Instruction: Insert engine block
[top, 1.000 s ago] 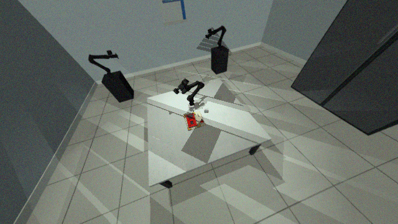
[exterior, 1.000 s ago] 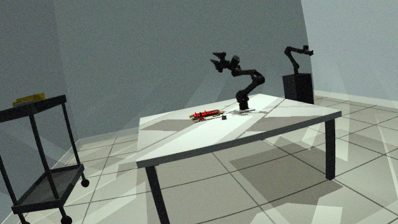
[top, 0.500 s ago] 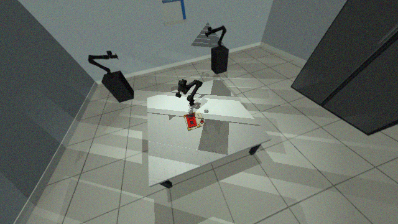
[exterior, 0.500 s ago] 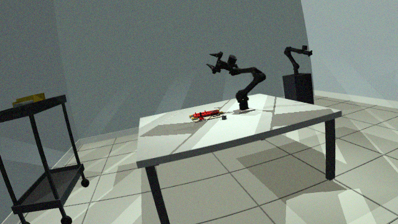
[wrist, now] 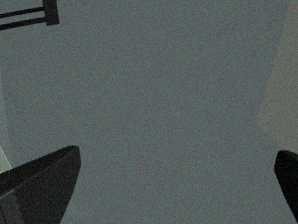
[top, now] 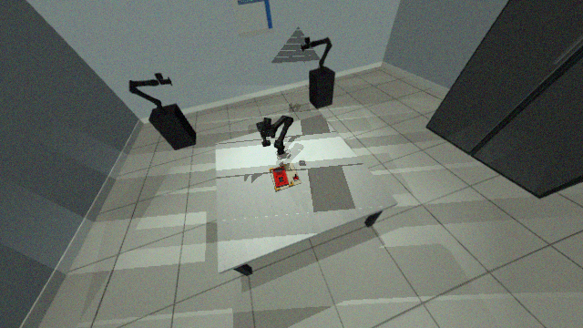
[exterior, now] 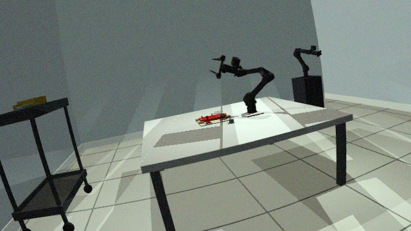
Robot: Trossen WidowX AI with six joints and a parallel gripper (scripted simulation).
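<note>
The grey engine block lies 1 cm ahead of my gripper tip, 29 cm to the left of it and 41 cm below it.
</note>
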